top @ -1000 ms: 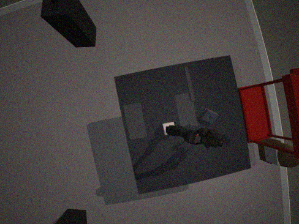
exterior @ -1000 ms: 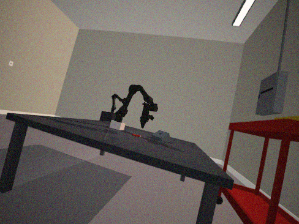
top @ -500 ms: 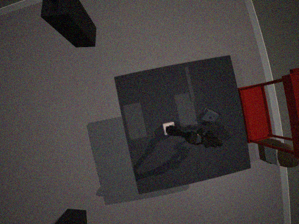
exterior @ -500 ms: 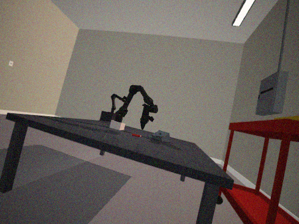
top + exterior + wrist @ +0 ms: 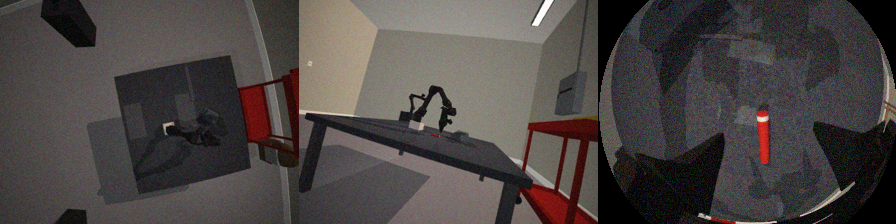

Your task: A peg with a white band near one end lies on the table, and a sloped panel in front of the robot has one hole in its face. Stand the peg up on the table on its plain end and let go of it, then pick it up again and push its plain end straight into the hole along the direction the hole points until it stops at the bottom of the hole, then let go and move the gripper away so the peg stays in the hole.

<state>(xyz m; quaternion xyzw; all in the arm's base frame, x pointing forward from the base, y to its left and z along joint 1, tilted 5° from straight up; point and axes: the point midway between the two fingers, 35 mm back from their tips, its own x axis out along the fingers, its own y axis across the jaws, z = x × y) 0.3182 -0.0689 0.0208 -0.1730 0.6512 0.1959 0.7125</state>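
Now: gripper tip 40 mm above the red peg and 20 mm past it. The rest, counted from my gripper tip: sloped grey panel 200 mm to the left, 110 mm ahead, 10 mm below.
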